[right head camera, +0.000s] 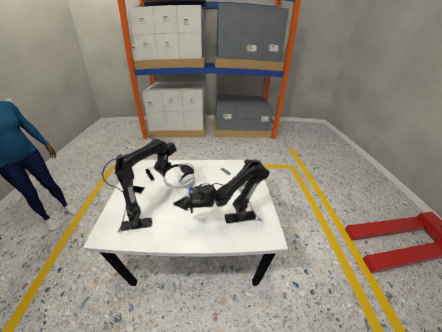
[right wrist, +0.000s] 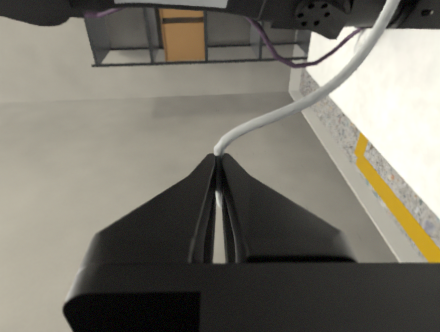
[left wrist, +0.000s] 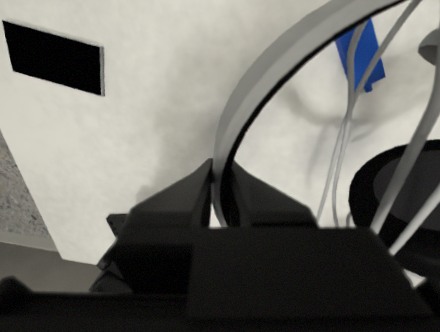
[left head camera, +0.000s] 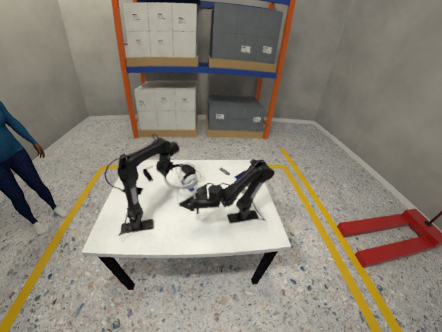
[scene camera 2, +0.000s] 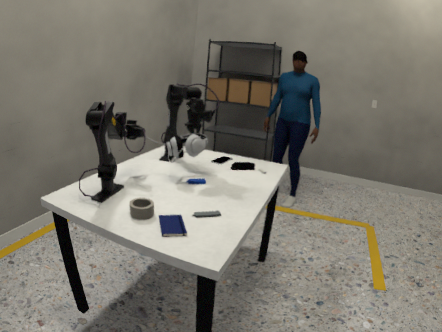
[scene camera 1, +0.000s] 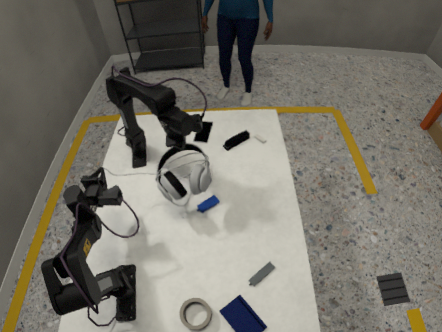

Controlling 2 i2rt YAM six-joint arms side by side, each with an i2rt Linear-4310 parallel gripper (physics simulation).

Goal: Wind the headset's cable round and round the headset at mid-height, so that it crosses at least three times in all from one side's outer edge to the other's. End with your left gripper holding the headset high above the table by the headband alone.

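Frame: origin at the left arm's base, x ahead, y down, z left, level; metres.
Seen in the pictures: left gripper, fingertip midpoint: (right head camera: 163, 175) (left wrist: 220, 166) (left head camera: 164, 176) (scene camera 1: 182, 148); right gripper, fingertip midpoint: (right head camera: 173, 203) (right wrist: 218, 166) (left head camera: 178, 204) (scene camera 2: 141, 127) (scene camera 1: 102, 167); left arm's base at its link origin: (right head camera: 136, 224) (left head camera: 137, 226) (scene camera 2: 169, 156) (scene camera 1: 139, 152); right arm's base at its link origin: (right head camera: 240, 217) (left head camera: 242, 217) (scene camera 2: 108, 193) (scene camera 1: 126, 292).
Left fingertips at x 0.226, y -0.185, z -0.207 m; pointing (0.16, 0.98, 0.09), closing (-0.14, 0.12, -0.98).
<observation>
Offsets run from my left fingertips to a thing's middle. "pt": to the spot under its first point.
The white-grey headset (scene camera 1: 201, 179) (scene camera 2: 196, 144) hangs above the table, tilted. My left gripper (left wrist: 220, 166) (scene camera 1: 176, 146) is shut on its headband @[pt dz -0.031, dx +0.055, dy -0.032 m] (left wrist: 270, 70). The light grey cable @[pt dz -0.076, dx -0.275, dy -0.019 m] (right wrist: 300, 104) (scene camera 1: 127, 174) runs from the headset to my right gripper (right wrist: 218, 166) (scene camera 1: 101, 171) (left head camera: 182, 204) (right head camera: 176, 204), which is shut on it, above the table and apart from the headset. In the left wrist view, several light strands pass across the opening inside the headband, some crossing one another. How many times the cable goes round, and the headset's far side, cannot be told.
A blue block @[dz -0.163, dx +0.052, dy +0.178 m] (scene camera 1: 208, 203) (left wrist: 365, 55) lies below the headset. A black phone @[dz +0.260, dx +0.110, dy +0.182 m] (scene camera 1: 203, 131) (left wrist: 55, 60), a black case @[dz +0.148, dx +0.254, dy +0.166 m] (scene camera 1: 236, 140) and a white piece @[dz +0.137, dx +0.373, dy +0.179 m] (scene camera 1: 260, 139) lie at the back. A grey tool @[dz -0.487, dx +0.181, dy +0.180 m] (scene camera 1: 262, 274), tape roll @[dz -0.571, dx -0.064, dy +0.162 m] (scene camera 2: 142, 211) and blue notebook @[dz -0.619, dx +0.082, dy +0.179 m] (scene camera 1: 243, 315) (scene camera 2: 172, 225) lie nearer scene camera 1.
</observation>
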